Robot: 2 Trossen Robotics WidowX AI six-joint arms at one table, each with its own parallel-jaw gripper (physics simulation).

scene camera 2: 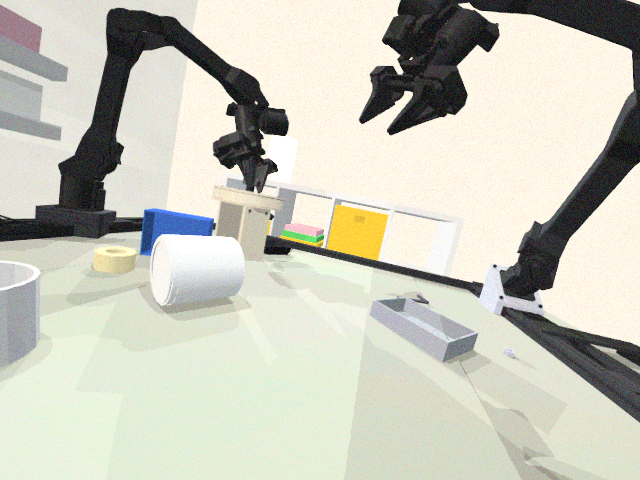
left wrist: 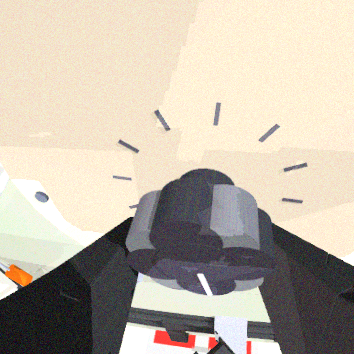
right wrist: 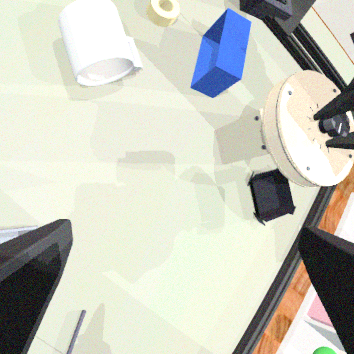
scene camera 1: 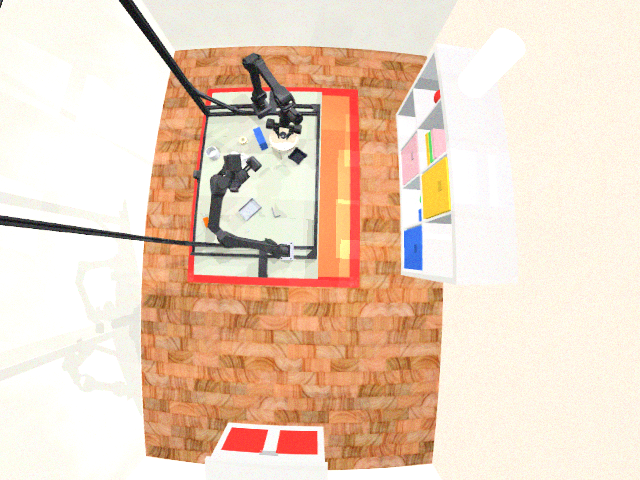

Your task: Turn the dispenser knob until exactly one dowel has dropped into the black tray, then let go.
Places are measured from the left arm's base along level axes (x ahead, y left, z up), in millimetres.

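Pixels of known places: left gripper, fingertip midpoint: [scene camera 2: 255, 190] [right wrist: 319, 130] [scene camera 1: 282, 139]; right gripper, fingertip midpoint: [scene camera 2: 373, 127] [right wrist: 188, 234] [scene camera 1: 248, 171]; left arm's base, origin of the base link: [scene camera 2: 80, 208] [scene camera 1: 260, 106]; right arm's base, origin of the base link: [scene camera 2: 516, 285] [left wrist: 228, 349] [scene camera 1: 286, 251].
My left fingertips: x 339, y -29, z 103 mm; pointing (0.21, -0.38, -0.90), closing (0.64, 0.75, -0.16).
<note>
Ahead of a thing's pixels: the offset from my left fingertips to its top centre. "spot": to the spot under its first point.
The dispenser {dx -11, dy +13, dz -4 mm} [scene camera 1: 283, 148] [scene camera 2: 255, 232] [right wrist: 306, 159] has a round cream top with dark tick marks. Its dark lobed knob {dx -11, dy +13, dz +24 mm} [left wrist: 200, 225] [right wrist: 341, 126] stands on that top; a white pointer line shows at its lower edge in the left wrist view. My left gripper [scene camera 2: 254, 189] [left wrist: 193, 226] [right wrist: 319, 130] is shut on the knob, one finger on each side. The black tray {dx +74, dy +40, dz -126 mm} [scene camera 1: 297, 156] [scene camera 2: 278, 245] [right wrist: 272, 197] sits beside the dispenser; no dowel shows in it in the right wrist view. My right gripper [scene camera 2: 376, 127] [right wrist: 188, 234] is open and empty, high above the table.
A blue box {dx -140, dy -90, dz -70 mm} [scene camera 1: 260, 138] [scene camera 2: 178, 224] [right wrist: 235, 55] stands near the dispenser. A white mug {spot: dx -97, dy -321, dz -97 mm} [scene camera 2: 199, 268] [right wrist: 97, 37] lies on its side near a tape ring {dx -212, dy -184, dz -125 mm} [scene camera 2: 111, 263] [right wrist: 161, 19]. A grey tray {dx +193, dy -375, dz -125 mm} [scene camera 1: 250, 209] [scene camera 2: 408, 330] and a thin rod {dx +290, dy -252, dz -145 mm} [right wrist: 76, 332] lie farther off.
</note>
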